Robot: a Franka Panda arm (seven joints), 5 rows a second.
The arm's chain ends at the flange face. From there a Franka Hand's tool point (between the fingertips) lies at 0.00 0.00 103.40 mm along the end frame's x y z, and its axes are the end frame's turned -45 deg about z.
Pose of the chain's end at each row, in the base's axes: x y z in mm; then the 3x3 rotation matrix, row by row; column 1 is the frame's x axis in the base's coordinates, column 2 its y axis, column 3 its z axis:
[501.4 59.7 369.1], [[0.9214 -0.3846 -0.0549], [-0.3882 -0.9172 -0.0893], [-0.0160 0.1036 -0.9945]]
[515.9 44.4 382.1], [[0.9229 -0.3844 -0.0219], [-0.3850 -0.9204 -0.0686], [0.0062 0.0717 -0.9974]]
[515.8 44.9 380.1], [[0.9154 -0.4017 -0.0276], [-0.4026 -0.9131 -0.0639], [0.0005 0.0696 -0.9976]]
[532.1 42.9 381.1], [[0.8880 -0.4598 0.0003], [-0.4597 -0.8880 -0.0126], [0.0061 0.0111 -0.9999]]
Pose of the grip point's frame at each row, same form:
[495.7 50.5 266.3], [[0.9235 0.3796 -0.0549], [0.3741 -0.9231 -0.0893], [-0.0846 0.0619 -0.9945]]
[513.6 37.3 279.0], [[0.9244 0.3808 -0.0219], [0.3786 -0.9231 -0.0686], [-0.0463 0.0551 -0.9974]]
[512.9 38.3 276.9], [[0.9313 0.3632 -0.0276], [0.3610 -0.9303 -0.0639], [-0.0489 0.0496 -0.9976]]
[532.1 41.6 277.7], [[0.9530 0.3028 0.0003], [0.3029 -0.9530 -0.0126], [-0.0035 0.0122 -0.9999]]

